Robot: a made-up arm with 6 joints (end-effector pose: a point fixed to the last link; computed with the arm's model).
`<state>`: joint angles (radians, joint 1 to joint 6).
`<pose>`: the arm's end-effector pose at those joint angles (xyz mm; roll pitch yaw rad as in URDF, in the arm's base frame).
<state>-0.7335 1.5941 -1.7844 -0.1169 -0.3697 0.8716</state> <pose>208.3 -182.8 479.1 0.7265 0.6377 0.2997</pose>
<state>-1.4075 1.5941 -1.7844 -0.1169 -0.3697 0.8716</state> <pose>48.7 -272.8 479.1 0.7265 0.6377 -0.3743</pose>
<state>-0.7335 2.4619 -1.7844 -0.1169 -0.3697 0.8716</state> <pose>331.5 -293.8 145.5 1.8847 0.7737 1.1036</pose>
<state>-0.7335 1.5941 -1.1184 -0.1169 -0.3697 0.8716</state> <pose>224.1 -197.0 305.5 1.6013 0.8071 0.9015</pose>
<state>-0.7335 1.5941 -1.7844 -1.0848 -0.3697 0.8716</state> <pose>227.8 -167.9 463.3 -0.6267 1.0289 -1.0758</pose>
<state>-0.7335 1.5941 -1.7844 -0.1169 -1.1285 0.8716</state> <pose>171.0 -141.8 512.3 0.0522 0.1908 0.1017</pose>
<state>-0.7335 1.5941 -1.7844 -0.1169 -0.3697 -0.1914</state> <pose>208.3 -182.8 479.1 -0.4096 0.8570 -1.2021</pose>
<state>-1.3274 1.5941 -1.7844 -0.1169 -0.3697 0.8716</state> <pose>70.3 -268.0 479.1 0.7265 0.6377 -0.2942</pose>
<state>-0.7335 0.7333 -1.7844 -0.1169 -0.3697 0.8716</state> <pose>-58.2 57.4 568.8 0.0146 0.0762 0.0310</pose>
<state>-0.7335 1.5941 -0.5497 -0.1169 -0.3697 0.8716</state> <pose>171.0 -149.2 173.4 2.3254 0.6246 1.3907</pose>
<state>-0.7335 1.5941 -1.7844 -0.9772 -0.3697 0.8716</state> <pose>226.0 -168.6 466.0 -0.4275 1.0538 -0.8743</pose>
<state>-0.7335 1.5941 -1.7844 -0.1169 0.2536 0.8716</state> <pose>217.1 -199.1 429.0 1.5337 0.8113 0.7811</pose>
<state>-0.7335 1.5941 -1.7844 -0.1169 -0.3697 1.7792</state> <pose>208.3 -182.8 479.1 0.9255 -0.0541 0.9307</pose>
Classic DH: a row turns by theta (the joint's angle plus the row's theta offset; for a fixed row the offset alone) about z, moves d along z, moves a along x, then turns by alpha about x. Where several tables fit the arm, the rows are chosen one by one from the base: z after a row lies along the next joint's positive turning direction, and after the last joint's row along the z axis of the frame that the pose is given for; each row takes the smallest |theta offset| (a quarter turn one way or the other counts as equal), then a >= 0, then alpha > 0; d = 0 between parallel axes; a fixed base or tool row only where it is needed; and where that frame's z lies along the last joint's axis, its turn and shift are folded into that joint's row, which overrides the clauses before.
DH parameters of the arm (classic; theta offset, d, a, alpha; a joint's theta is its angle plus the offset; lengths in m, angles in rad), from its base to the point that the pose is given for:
joint 1: 0 0.1333 0 -1.5708
joint 2: 0.1358 0 -0.2312 0
joint 3: 1.3478 0 -0.016 1.5708
joint 4: 0 0.1821 0 -1.5708
joint 5: 0 0 0.0001 1.5708
joint 6: 0 0.0872 0 0

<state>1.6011 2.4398 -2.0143 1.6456 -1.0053 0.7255</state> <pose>60.8 416.6 191.2 1.8387 -0.4587 2.0023</pose>
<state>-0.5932 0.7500 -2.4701 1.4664 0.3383 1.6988</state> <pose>-166.9 147.4 566.3 0.3397 0.1941 2.5651</pose>
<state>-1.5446 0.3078 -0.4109 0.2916 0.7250 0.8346</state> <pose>17.7 -41.0 240.6 2.1109 0.3552 0.4511</pose>
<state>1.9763 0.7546 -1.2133 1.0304 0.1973 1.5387</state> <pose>-44.9 67.3 458.1 0.9207 -0.7972 -2.0513</pose>
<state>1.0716 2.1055 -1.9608 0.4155 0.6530 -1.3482</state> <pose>169.2 355.0 267.5 -2.3697 0.5770 -0.6983</pose>
